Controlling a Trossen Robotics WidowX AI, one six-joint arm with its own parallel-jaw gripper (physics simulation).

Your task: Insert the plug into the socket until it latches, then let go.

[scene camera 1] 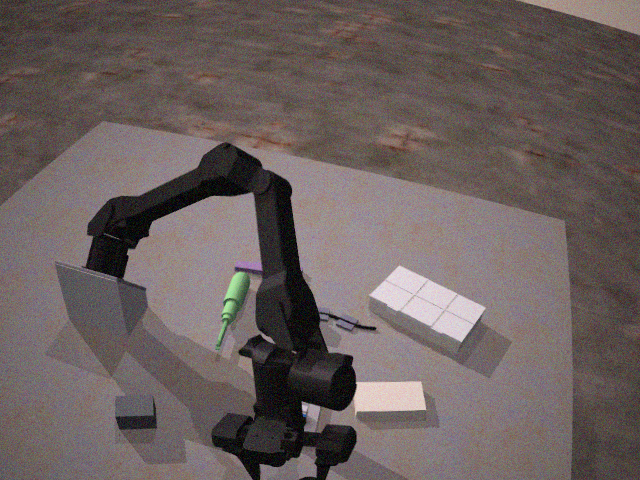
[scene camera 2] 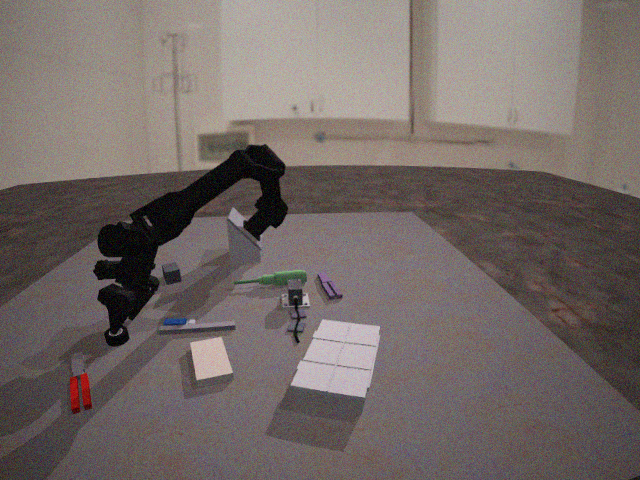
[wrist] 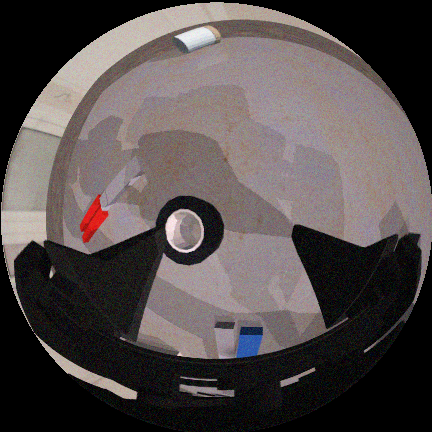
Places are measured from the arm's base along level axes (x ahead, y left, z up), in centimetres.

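Where they show: gripper, fingertip midpoint: [scene camera 2: 122, 326] [wrist: 231, 231]; arm's base, origin of the base link: [scene camera 1: 102, 274] [scene camera 2: 251, 230].
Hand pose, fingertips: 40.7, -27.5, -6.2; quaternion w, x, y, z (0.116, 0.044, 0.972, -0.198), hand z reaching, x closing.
Note:
Each offset is from my fingertips to the top centre of the thing, as dx, dy, dz. "*": to the spot under its first point.
In scene camera 2, a dark grey block @[-8.5, +37.2, +3.3] [scene camera 2: 295, 290] stands on a small white plate @[* -8.6, +34.9, -0.8] [scene camera 2: 285, 301], and a black cable @[* +3.5, +36.3, -0.8] [scene camera 2: 297, 330] [scene camera 1: 367, 327] with flat grey clips runs from its near side. These look like the plug and socket; whether they are separate or latched cannot be told. The arm hides the block and plate in scene camera 1. My gripper [scene camera 1: 289, 471] [scene camera 2: 125, 320] [wrist: 231, 231] is open and empty, well away from the block. A black ring with a white inner rim @[+3.1, -0.2, +0.7] [scene camera 2: 116, 336] [wrist: 213, 231] is beside one fingertip in the wrist view.
Red-handled pliers @[* +19.8, -0.6, -0.2] [scene camera 2: 80, 392] [wrist: 94, 219], a grey bar with a blue part @[-1.4, +12.3, +0.0] [scene camera 2: 174, 321] [wrist: 249, 342], a cream block @[+11.6, +20.1, +0.3] [scene camera 1: 390, 396] [scene camera 2: 210, 358], a white tiled box @[+15.8, +42.0, +2.3] [scene camera 1: 426, 307] [scene camera 2: 338, 356], a green screwdriver @[-17.9, +31.6, +2.1] [scene camera 1: 236, 291] [scene camera 2: 286, 277], a purple piece @[-14.7, +45.8, +0.0] [scene camera 1: 248, 267] [scene camera 2: 328, 286] and a dark block @[-25.2, +5.5, +2.3] [scene camera 1: 135, 412] [scene camera 2: 171, 273].

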